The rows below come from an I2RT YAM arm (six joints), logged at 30 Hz.
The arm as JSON. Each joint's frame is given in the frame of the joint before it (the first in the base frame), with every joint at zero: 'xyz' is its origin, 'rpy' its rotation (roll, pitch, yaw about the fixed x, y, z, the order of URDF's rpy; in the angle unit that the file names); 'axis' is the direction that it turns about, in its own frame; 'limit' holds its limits. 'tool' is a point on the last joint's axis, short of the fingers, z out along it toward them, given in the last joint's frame.
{
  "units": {
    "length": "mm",
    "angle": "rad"
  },
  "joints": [
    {
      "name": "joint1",
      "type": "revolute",
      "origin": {
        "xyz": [
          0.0,
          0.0,
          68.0
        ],
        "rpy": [
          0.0,
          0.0,
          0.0
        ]
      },
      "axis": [
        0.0,
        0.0,
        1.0
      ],
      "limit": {
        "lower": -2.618,
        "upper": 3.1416
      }
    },
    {
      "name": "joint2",
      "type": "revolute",
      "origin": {
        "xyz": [
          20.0,
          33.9,
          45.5
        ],
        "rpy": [
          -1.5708,
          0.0,
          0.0
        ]
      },
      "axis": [
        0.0,
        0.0,
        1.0
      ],
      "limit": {
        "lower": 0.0,
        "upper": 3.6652
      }
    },
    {
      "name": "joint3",
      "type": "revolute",
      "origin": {
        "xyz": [
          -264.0,
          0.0,
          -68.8
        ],
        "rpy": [
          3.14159,
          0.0,
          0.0
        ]
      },
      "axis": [
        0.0,
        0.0,
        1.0
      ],
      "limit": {
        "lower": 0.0,
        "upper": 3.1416
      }
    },
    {
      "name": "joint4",
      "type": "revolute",
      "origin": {
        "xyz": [
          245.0,
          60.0,
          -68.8
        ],
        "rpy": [
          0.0,
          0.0,
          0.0
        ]
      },
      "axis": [
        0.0,
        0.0,
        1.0
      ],
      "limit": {
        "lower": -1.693,
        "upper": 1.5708
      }
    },
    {
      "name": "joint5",
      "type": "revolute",
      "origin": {
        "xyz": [
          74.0,
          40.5,
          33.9
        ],
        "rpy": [
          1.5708,
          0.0,
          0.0
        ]
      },
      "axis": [
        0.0,
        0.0,
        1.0
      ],
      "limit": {
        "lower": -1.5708,
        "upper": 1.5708
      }
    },
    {
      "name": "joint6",
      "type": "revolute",
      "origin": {
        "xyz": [
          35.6,
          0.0,
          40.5
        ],
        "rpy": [
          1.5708,
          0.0,
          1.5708
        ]
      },
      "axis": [
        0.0,
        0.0,
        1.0
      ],
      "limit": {
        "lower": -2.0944,
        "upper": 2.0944
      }
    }
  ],
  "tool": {
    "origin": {
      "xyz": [
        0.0,
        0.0,
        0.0
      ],
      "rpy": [
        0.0,
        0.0,
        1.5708
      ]
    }
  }
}
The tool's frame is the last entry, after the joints.
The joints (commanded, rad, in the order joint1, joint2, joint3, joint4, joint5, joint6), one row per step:
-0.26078 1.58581 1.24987 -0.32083 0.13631 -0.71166
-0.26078 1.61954 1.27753 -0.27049 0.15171 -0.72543
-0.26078 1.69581 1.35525 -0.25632 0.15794 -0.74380
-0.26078 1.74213 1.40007 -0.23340 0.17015 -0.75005
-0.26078 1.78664 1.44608 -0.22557 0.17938 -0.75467
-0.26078 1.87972 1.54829 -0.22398 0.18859 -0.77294
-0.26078 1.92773 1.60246 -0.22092 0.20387 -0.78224
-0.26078 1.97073 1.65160 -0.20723 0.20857 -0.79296
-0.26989 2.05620 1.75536 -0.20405 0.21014 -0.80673
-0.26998 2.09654 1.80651 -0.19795 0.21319 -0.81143
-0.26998 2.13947 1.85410 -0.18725 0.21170 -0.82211
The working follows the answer.
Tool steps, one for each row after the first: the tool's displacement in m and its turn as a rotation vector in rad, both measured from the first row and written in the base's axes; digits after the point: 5 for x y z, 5 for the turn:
0.01102 -0.00350 0.00213 -0.03033 -0.03568 -0.00432
0.03129 -0.00914 0.00217 -0.05137 -0.04339 0.00113
0.04402 -0.01298 0.00198 -0.06827 -0.05985 -0.00569
0.05559 -0.01640 0.00098 -0.07913 -0.06567 -0.01088
0.07920 -0.02303 -0.00208 -0.10038 -0.06780 -0.00850
0.09118 -0.02679 -0.00376 -0.11779 -0.07056 -0.01632
0.10249 -0.02997 -0.00454 -0.13321 -0.08485 -0.01528
0.12235 -0.03995 -0.00756 -0.15020 -0.09940 -0.01937
0.13226 -0.04285 -0.00837 -0.15964 -0.11332 -0.02053
0.14241 -0.04560 -0.01161 -0.17095 -0.12427 -0.01456

Tool pose at each row, in the base's axes (x y z in m, rotation vector in rad; rounded; the steps above come from the unrounded poses):
0.34811 -0.09790 0.28663 -0.44026 2.26616 -0.66940
0.35913 -0.10140 0.28877 -0.43481 2.22655 -0.70924
0.37940 -0.10704 0.28881 -0.44752 2.21185 -0.73114
0.39213 -0.11088 0.28861 -0.44098 2.19417 -0.75489
0.40371 -0.11430 0.28761 -0.43792 2.18748 -0.77021
0.42731 -0.12094 0.28456 -0.44959 2.17859 -0.79335
0.43930 -0.12469 0.28287 -0.44800 2.17357 -0.81726
0.45061 -0.12788 0.28210 -0.45016 2.15507 -0.83477
0.47046 -0.13785 0.27907 -0.44730 2.13747 -0.85651
0.48037 -0.14075 0.27827 -0.44440 2.12175 -0.86808
0.49052 -0.14351 0.27502 -0.45136 2.10579 -0.87799

